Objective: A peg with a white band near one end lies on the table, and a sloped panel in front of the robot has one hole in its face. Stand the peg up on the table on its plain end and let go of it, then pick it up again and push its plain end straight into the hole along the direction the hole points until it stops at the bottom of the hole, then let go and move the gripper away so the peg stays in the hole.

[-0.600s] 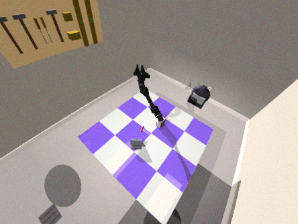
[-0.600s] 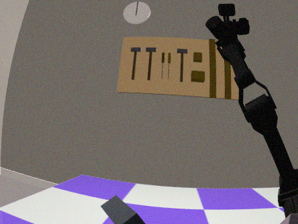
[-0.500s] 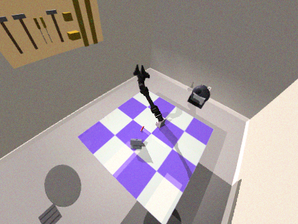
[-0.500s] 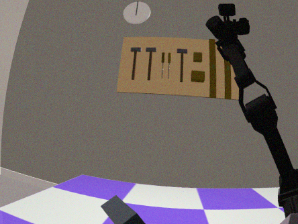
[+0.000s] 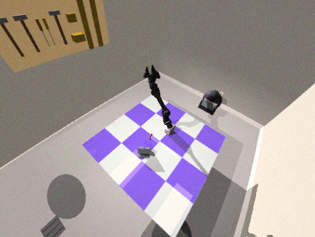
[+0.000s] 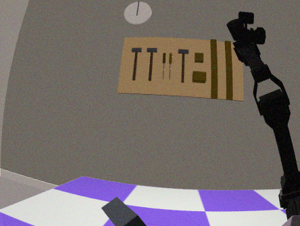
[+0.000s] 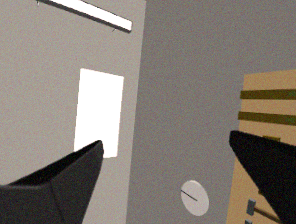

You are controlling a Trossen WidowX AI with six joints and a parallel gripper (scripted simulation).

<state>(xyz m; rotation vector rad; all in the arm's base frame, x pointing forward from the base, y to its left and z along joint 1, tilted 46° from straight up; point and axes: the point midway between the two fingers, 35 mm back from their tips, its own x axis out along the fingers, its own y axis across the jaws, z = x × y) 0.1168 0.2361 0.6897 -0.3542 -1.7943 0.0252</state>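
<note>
Now: the red peg 200 mm ahead of my gripper tip, 210 mm to the left of it and 770 mm below it. Also, from my gripper tip: grey sloped panel: 390 mm ahead, 290 mm to the left, 720 mm below.
</note>
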